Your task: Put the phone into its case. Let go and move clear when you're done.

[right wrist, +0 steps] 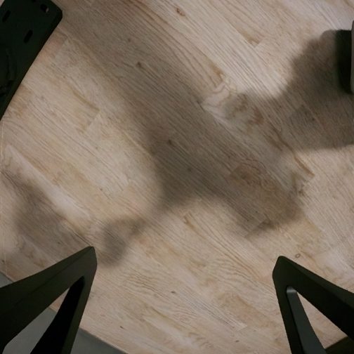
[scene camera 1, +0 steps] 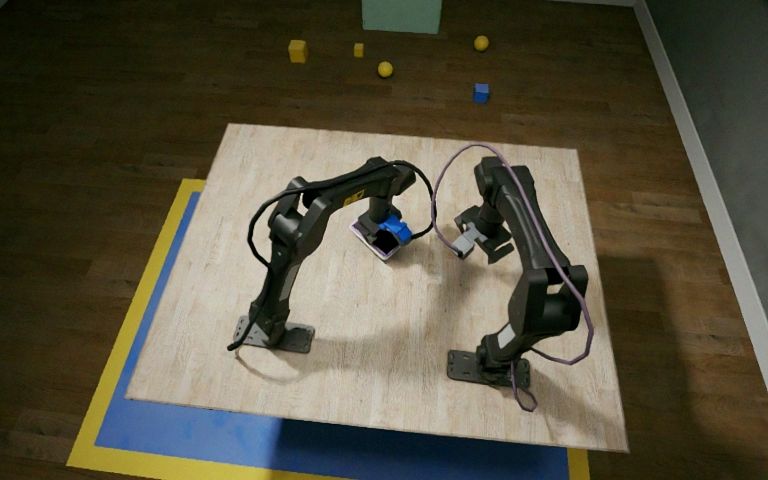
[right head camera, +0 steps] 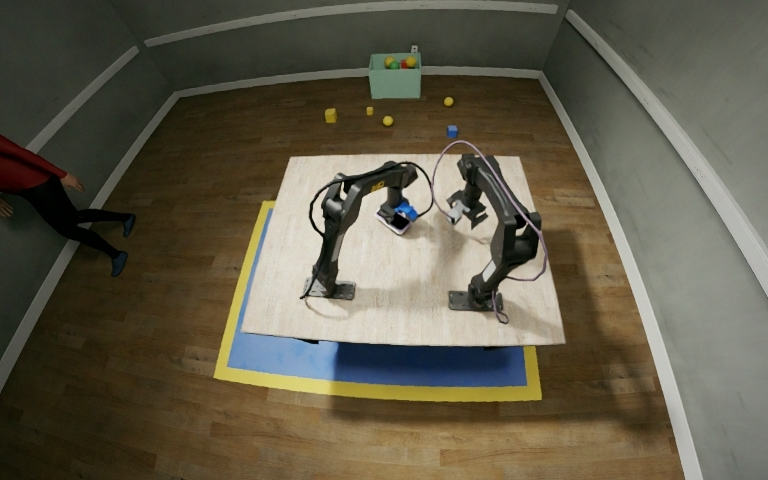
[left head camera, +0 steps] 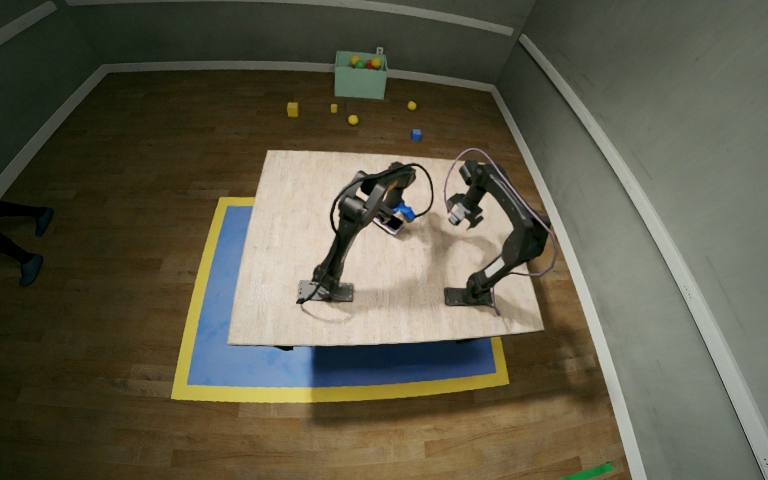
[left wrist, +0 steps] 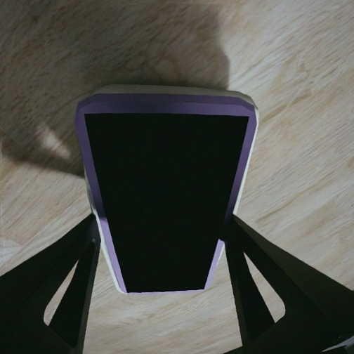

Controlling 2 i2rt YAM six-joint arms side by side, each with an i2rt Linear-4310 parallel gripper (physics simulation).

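The phone (left head camera: pixel 393 224) (right head camera: pixel 399 223) (scene camera 1: pixel 387 243) (left wrist: pixel 167 170), with a black screen and purple rim, lies face up over its whitish case (left wrist: pixel 170 89). The case edge shows past the phone's far end and along parts of both long sides in the left wrist view. Whether the phone sits fully down in it cannot be told. My left gripper (left head camera: pixel 389 216) (right head camera: pixel 390 215) (scene camera 1: pixel 378 229) (left wrist: pixel 163 219) points down and is shut on the phone, fingers on its long sides, close against the case edges. My right gripper (left head camera: pixel 465 213) (right head camera: pixel 467 209) (scene camera 1: pixel 481 237) (right wrist: pixel 186 262) is open and empty above the table.
Both arms stand on the wooden table (left head camera: pixel 271 226) (right head camera: pixel 294 254) (scene camera 1: pixel 215 254). The right arm's purple cable (scene camera 1: pixel 434 192) loops near the left arm's black cable (scene camera 1: pixel 425 182). A mint bin (left head camera: pixel 360 83) (right head camera: pixel 395 84), balls and blocks are on the floor beyond the table. A person (right head camera: pixel 56 198) stands at far left.
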